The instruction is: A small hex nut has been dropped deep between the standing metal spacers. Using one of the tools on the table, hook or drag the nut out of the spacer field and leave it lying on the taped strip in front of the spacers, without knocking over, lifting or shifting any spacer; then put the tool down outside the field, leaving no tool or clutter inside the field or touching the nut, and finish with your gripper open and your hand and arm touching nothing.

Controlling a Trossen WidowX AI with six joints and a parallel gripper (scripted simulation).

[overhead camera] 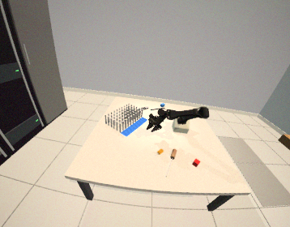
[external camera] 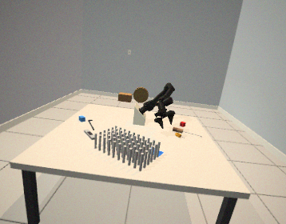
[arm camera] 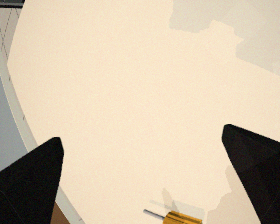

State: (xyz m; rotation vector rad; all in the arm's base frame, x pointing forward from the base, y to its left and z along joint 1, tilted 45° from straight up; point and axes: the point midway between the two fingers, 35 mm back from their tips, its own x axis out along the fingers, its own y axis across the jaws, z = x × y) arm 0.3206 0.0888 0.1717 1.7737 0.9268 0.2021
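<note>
Now: gripper tip 90 mm past the orange-handled tool, 140 mm to the right of it and 100 mm above it. The rest, counted from my gripper tip: flat grey tool 20 mm ahead, 580 mm to the right, 110 mm below; blue taped strip 110 mm ahead, 210 mm to the right, 120 mm below; red cube 380 mm behind, 240 mm to the left, 100 mm below.
</note>
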